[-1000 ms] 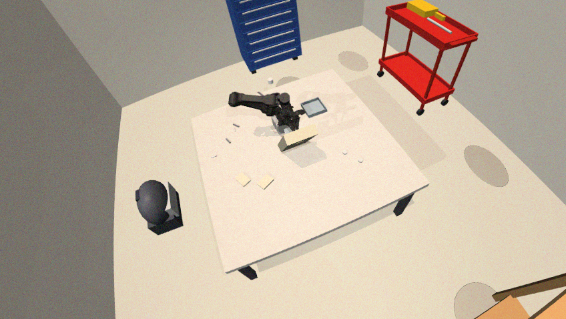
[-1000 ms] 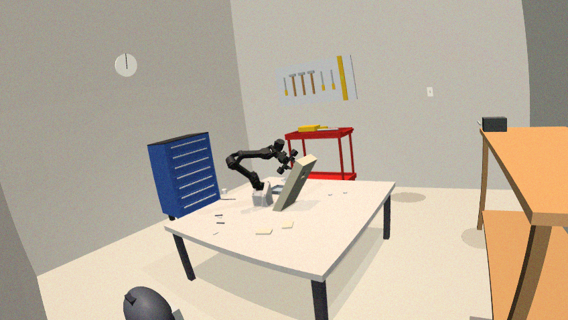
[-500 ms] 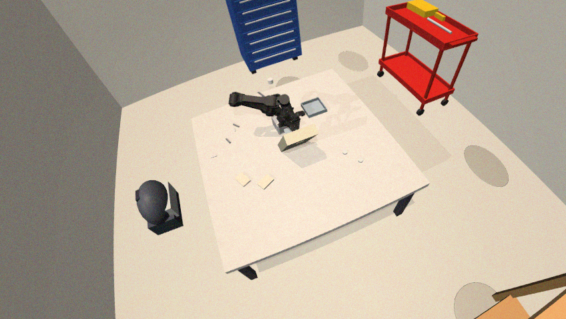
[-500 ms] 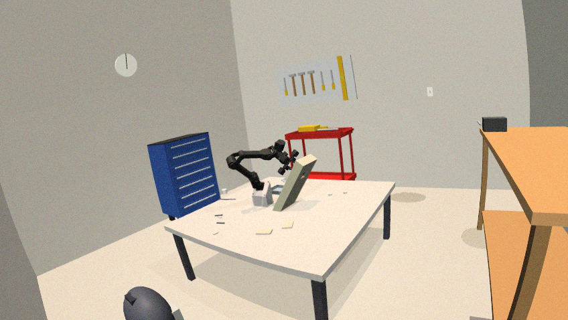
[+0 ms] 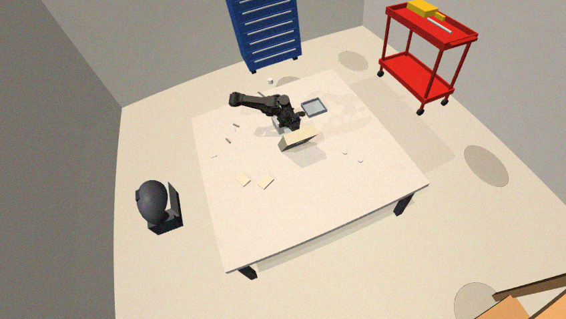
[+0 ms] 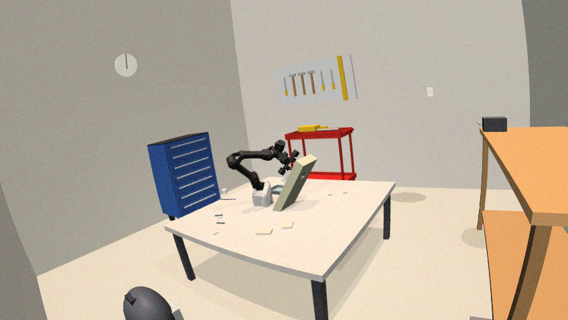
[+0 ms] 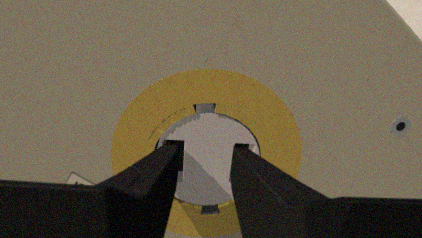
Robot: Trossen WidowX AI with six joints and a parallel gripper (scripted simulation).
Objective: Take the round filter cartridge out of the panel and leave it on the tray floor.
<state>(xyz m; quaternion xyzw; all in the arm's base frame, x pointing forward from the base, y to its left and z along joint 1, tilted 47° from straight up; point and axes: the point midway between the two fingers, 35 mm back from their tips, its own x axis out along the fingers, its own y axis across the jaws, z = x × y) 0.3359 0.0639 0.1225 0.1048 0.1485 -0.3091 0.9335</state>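
Right now my gripper tip is 10 mm short of the round grey filter cartridge and 10 mm above it. Also, from my gripper tip: grey tray 370 mm behind, 340 mm to the left, 270 mm below.
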